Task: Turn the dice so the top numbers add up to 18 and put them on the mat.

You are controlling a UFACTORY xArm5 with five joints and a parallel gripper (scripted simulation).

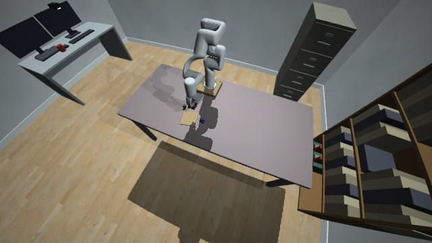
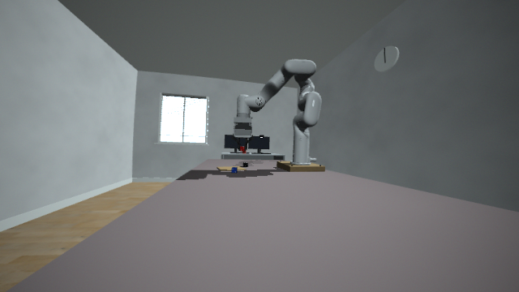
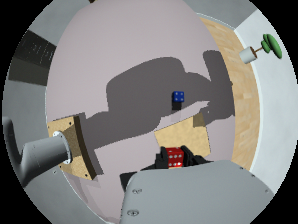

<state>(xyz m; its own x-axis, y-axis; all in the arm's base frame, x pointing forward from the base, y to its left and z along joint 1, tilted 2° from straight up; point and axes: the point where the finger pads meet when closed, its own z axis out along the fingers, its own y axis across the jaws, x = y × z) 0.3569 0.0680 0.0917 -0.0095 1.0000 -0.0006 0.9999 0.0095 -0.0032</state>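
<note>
My hand is 12 cm above the tan mat, 6 cm short of it and 3 cm to the left of it. Also, from my hand: black die (14 cm to the right, 11 cm below, 1 cm behind); blue die (11 cm below, 10 cm to the left, 3 cm ahead); red die (1 cm below).
</note>
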